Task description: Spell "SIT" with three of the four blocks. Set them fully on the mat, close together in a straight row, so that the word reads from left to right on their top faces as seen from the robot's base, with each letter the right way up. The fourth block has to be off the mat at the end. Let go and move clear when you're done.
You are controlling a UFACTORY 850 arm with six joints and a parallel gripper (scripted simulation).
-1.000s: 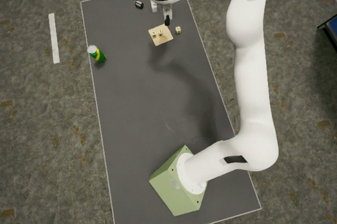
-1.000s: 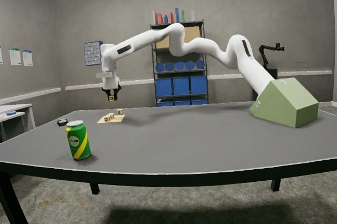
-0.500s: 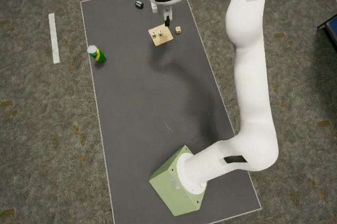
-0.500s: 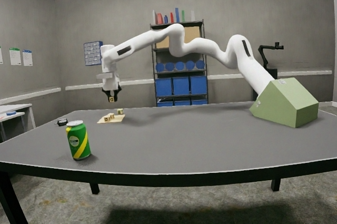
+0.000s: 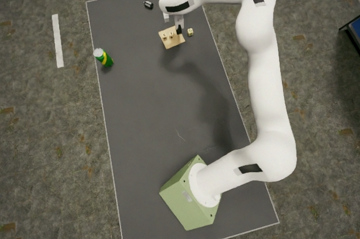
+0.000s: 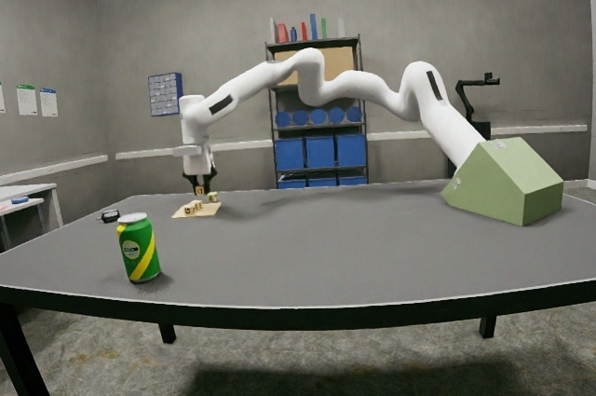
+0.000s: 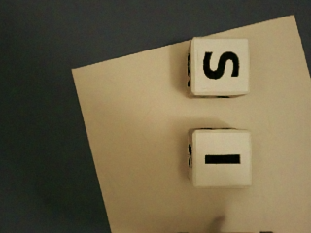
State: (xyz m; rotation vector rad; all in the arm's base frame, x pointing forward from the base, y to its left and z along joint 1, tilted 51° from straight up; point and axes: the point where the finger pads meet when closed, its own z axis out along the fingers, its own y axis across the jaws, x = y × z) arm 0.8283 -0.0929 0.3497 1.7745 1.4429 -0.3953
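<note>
The tan mat is 2 cm ahead of my hand, 4 cm to the left of it and 6 cm below it. Round my hand: small black object 32 cm ahead, 7 cm to the left, 5 cm below; yellow can 6 cm ahead, 50 cm to the left.
</note>
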